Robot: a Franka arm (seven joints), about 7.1 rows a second.
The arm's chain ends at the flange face. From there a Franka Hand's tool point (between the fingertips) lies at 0.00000 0.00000 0.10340 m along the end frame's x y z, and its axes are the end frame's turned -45 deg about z.
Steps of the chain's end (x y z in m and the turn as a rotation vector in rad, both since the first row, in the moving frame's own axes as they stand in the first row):
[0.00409 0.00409 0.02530 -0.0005 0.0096 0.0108]
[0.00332 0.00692 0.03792 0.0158 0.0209 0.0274]
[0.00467 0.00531 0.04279 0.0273 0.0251 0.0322]
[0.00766 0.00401 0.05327 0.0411 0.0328 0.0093]
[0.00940 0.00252 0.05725 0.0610 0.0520 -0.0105]
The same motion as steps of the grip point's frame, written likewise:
[0.00066 0.00653 0.02530 -0.0071 0.0064 0.0108]
[0.00013 0.00765 0.03788 -0.0036 0.0260 0.0274]
[0.00338 0.00696 0.04272 0.0016 0.0371 0.0322]
[0.00798 0.00767 0.05313 0.0059 0.0523 0.0093]
[0.01311 0.00773 0.05692 0.0064 0.0799 -0.0105]

